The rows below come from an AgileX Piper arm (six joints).
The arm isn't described. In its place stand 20 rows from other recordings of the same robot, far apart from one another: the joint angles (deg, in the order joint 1, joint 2, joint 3, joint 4, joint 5, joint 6), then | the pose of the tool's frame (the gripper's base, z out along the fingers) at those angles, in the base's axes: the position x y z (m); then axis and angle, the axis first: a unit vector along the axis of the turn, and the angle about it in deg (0 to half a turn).
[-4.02, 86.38, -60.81, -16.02, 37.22, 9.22] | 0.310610 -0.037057 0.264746 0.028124 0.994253 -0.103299 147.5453
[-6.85, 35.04, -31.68, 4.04, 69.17, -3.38] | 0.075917 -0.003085 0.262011 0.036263 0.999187 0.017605 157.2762
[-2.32, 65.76, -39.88, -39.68, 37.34, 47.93] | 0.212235 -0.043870 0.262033 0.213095 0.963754 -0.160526 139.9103
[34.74, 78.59, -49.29, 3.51, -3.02, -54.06] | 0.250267 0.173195 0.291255 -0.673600 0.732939 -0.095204 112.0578
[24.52, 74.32, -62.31, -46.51, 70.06, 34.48] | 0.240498 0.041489 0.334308 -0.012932 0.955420 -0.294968 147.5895
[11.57, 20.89, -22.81, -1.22, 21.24, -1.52] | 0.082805 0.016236 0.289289 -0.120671 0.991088 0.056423 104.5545
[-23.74, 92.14, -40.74, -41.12, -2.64, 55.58] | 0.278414 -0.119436 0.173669 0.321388 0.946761 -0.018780 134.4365
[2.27, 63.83, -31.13, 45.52, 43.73, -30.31] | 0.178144 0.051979 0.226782 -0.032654 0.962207 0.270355 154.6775
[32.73, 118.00, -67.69, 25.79, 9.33, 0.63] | 0.343404 0.228345 0.118218 -0.067936 0.979771 0.188239 150.5158
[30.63, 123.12, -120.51, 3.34, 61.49, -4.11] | 0.413222 0.250085 0.292874 -0.290780 0.952388 0.091677 150.7320
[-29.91, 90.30, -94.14, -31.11, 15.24, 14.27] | 0.318367 -0.197401 0.458688 0.169498 0.905138 -0.389867 105.4686
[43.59, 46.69, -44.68, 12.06, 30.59, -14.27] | 0.112286 0.120250 0.348853 -0.418206 0.873297 0.249912 123.2897
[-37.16, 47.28, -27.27, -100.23, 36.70, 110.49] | 0.093306 -0.137875 0.303378 0.551999 0.696319 -0.458733 113.5618
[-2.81, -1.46, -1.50, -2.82, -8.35, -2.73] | 0.049313 -0.001770 0.236424 -0.028290 0.995270 -0.092936 74.0778
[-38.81, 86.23, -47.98, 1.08, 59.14, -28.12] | 0.186314 -0.147964 0.197307 -0.098117 -0.995009 -0.018182 178.5081
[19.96, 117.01, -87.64, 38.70, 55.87, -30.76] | 0.380928 0.188453 0.198988 -0.257824 0.924162 0.281873 167.7056
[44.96, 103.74, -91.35, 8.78, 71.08, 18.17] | 0.255637 0.273849 0.289518 -0.213095 0.970116 0.116043 174.6934
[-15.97, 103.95, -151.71, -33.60, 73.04, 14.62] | 0.288236 -0.132589 0.577937 0.349036 0.875025 -0.335417 114.1043
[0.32, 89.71, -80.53, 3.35, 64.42, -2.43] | 0.322049 0.006595 0.324638 -0.016349 0.999547 0.025270 158.5559
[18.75, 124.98, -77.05, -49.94, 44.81, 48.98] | 0.405204 0.085712 0.103351 -0.047895 0.968051 -0.246136 158.8109
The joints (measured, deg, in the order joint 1, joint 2, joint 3, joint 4, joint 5, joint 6), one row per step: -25.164, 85.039, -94.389, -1.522, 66.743, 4.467; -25.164, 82.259, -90.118, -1.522, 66.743, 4.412; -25.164, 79.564, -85.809, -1.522, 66.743, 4.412; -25.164, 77.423, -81.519, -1.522, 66.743, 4.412; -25.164, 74.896, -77.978, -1.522, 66.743, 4.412; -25.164, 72.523, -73.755, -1.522, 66.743, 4.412; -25.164, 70.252, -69.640, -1.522, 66.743, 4.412; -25.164, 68.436, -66.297, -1.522, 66.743, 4.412; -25.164, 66.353, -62.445, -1.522, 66.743, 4.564; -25.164, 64.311, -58.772, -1.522, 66.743, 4.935
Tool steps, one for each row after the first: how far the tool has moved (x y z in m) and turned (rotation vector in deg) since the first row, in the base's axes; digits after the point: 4 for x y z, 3 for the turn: -0.0123, 0.0058, -0.0073, 0.605, 1.365, 0.044; -0.0245, 0.0115, -0.0158, 1.292, 2.825, 0.044; -0.0344, 0.0162, -0.0275, 2.206, 4.770, 0.045; -0.0460, 0.0216, -0.0340, 2.638, 5.688, 0.045; -0.0573, 0.0269, -0.0452, 3.425, 7.362, 0.046; -0.0684, 0.0321, -0.0567, 4.210, 9.030, 0.046; -0.0774, 0.0364, -0.0664, 4.859, 10.412, 0.047; -0.0879, 0.0413, -0.0780, 5.682, 11.976, -0.083; -0.0983, 0.0462, -0.0891, 6.539, 13.365, -0.406
